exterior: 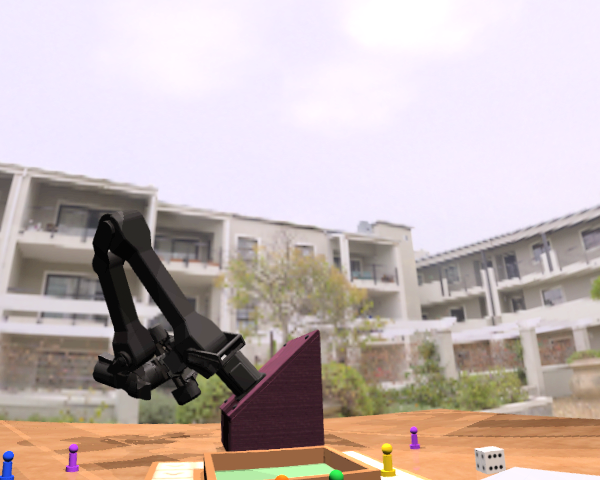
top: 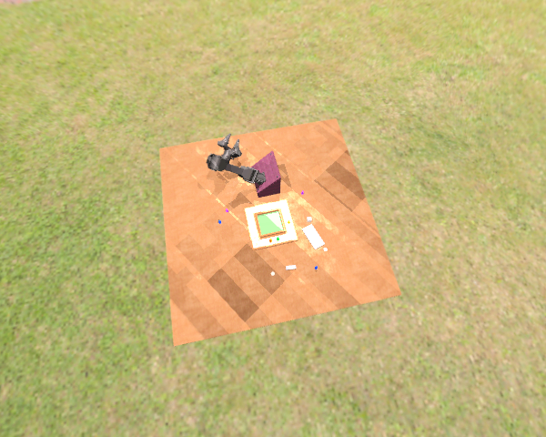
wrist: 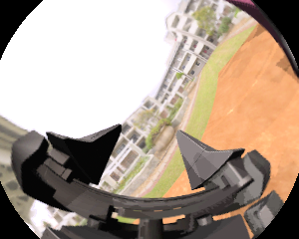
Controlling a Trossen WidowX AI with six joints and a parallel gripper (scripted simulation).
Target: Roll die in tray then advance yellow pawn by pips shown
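The white die lies 59 cm ahead of my gripper tip, 36 cm to the left of it and 17 cm below it. The rest, counted from my gripper tip: orange pawn (68 cm ahead, 16 cm below, 10 cm to the left); then green-floored tray (56 cm ahead, 18 cm below, 12 cm to the left); then yellow pawn (58 cm ahead, 23 cm to the left, 16 cm below).
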